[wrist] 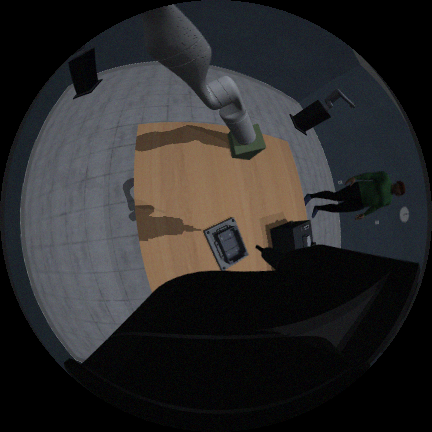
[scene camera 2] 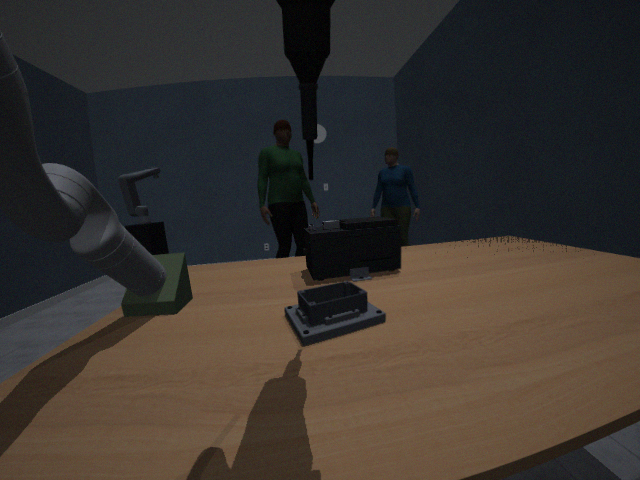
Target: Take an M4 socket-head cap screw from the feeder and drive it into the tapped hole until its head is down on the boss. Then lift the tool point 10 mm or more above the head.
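Note:
The powered screwdriver (scene camera 2: 311,178) (wrist: 257,247) hangs point down, high above the table in the scene view. Its thin dark tip is apart from everything. Whether a screw sits on the tip is too small and dark to tell. A black box-shaped feeder (scene camera 2: 356,253) (wrist: 290,238) stands on the table, with a small light metal part (scene camera 2: 330,224) on its top. A dark grey open-topped housing (scene camera 2: 336,312) (wrist: 231,246) sits on a grey base plate (scene camera 2: 343,328) (wrist: 212,246) in front of the feeder. The tapped hole and any screw in it cannot be made out.
A small grey bracket (scene camera 2: 360,274) is at the feeder's front foot. The arm's base stands on a green block (scene camera 2: 178,289) (wrist: 247,151) at the table's left in the scene view. Two people (scene camera 2: 281,175) (scene camera 2: 395,180) and another arm (scene camera 2: 129,193) (wrist: 340,97) are beyond the wooden table (scene camera 2: 439,351) (wrist: 190,185).

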